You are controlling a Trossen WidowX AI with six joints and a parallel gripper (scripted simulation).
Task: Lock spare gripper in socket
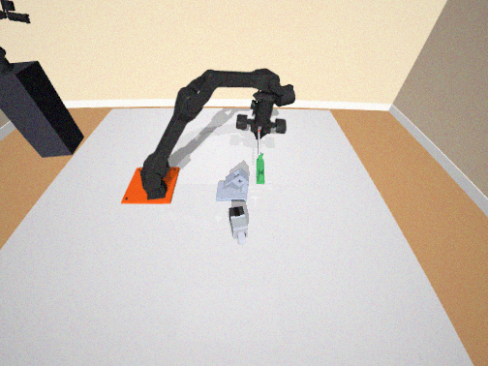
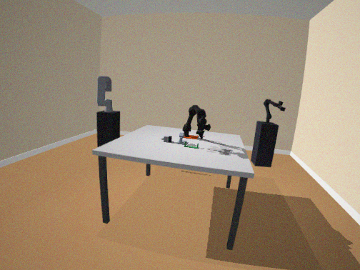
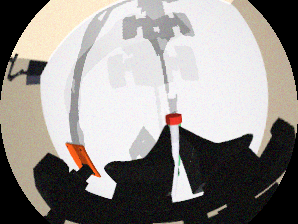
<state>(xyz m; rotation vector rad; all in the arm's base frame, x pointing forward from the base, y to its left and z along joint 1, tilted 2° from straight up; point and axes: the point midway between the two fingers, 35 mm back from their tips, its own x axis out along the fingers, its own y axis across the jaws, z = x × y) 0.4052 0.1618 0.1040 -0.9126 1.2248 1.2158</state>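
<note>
The green pin cradle lies 9 cm to the right of my gripper tip and 7 cm below it. From my gripper tip the other things lie so: grey mount: 20 cm to the right, 11 cm behind, 4 cm below; spare gripper: 36 cm to the right, 12 cm behind, 6 cm below.
</note>
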